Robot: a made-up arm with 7 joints. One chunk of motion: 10 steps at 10 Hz.
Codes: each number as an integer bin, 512 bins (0 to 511) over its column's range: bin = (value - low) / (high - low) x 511, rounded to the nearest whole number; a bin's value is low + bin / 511 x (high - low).
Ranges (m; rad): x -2..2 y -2..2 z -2..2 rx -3.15..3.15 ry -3.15..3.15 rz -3.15..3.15
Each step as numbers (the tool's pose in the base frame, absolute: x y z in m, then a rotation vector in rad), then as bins.
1 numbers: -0.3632 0.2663 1.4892 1.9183 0.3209 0.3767
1 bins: 209 290 446 411 282 286
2 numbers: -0.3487 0.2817 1.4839 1.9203 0.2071 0.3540
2 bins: 211 291 445 411 272 284
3 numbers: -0.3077 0.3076 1.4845 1.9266 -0.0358 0.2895
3 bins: 216 295 445 412 253 279
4 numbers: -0.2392 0.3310 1.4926 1.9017 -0.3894 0.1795
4 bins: 225 298 446 410 224 270
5 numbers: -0.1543 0.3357 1.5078 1.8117 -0.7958 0.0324
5 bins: 236 298 448 402 191 258
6 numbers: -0.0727 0.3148 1.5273 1.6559 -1.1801 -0.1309
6 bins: 246 296 451 390 160 245
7 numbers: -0.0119 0.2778 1.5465 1.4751 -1.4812 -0.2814
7 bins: 254 291 453 375 135 233
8 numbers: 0.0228 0.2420 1.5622 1.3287 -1.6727 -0.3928
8 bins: 258 286 455 363 120 224
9 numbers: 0.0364 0.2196 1.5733 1.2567 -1.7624 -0.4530
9 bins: 260 284 456 357 113 219
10 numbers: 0.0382 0.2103 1.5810 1.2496 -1.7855 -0.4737
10 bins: 260 282 457 357 111 217
